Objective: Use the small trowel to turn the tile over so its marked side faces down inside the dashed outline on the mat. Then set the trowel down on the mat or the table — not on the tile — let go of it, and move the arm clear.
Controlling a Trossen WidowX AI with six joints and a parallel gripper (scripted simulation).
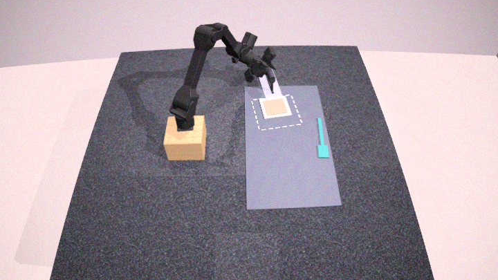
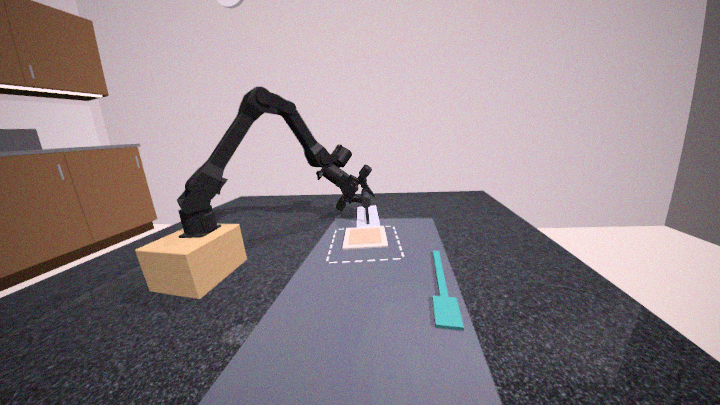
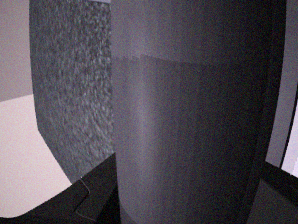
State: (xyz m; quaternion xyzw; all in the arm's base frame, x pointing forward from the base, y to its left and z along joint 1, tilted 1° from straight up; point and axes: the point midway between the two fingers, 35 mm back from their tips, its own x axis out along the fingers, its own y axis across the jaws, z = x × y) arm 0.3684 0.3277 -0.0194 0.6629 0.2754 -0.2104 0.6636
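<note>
The teal trowel lies 40 cm to the right of my gripper tip, 14 cm ahead of it and 5 cm below it. The rest, counted from my gripper tip: grey mat (36 cm to the right, 7 cm below); then tile (18 cm to the right, 5 cm below, 2 cm behind).
</note>
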